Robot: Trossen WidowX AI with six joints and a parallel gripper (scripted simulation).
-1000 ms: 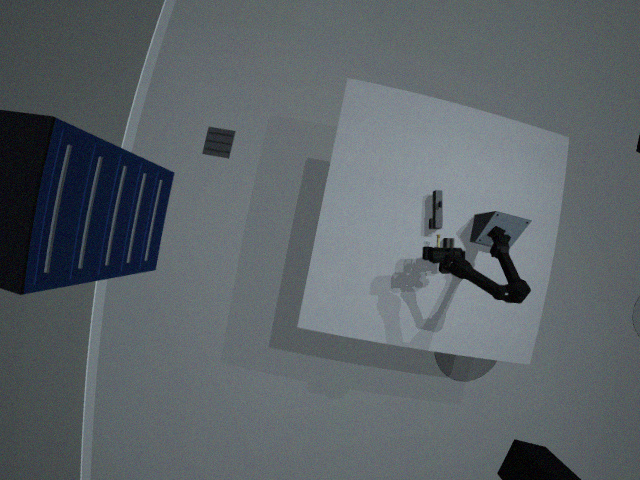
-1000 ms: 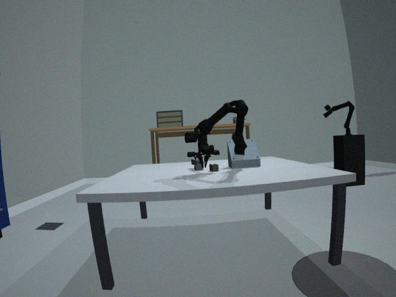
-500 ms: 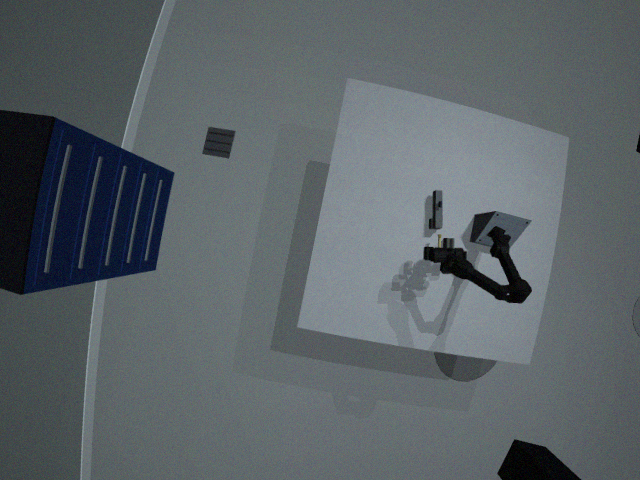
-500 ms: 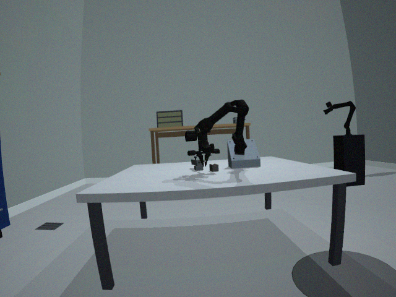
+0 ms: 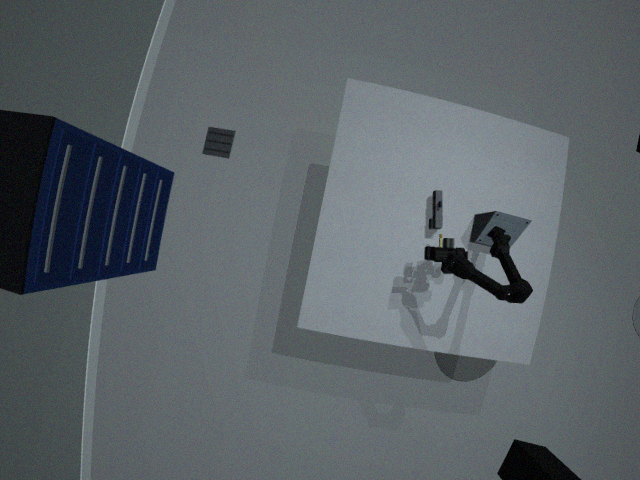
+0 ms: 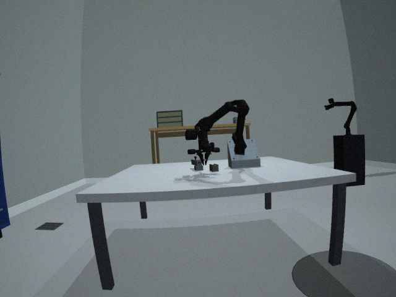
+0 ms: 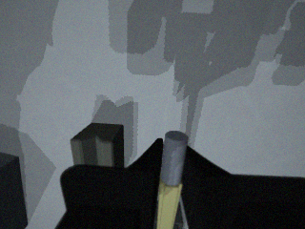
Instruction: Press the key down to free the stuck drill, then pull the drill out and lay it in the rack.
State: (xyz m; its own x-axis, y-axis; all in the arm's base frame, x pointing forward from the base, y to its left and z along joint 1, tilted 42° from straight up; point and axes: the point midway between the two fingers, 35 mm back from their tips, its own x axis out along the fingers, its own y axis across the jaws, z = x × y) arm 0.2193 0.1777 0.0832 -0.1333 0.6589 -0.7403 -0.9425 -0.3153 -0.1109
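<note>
Now: the drill 4 cm to the right of my gripper tip, 3 cm above it and 1 cm ahead of it. The rest, counted from my gripper tip: rack 6 cm to the right, 5 cm behind, 2 cm below.
</note>
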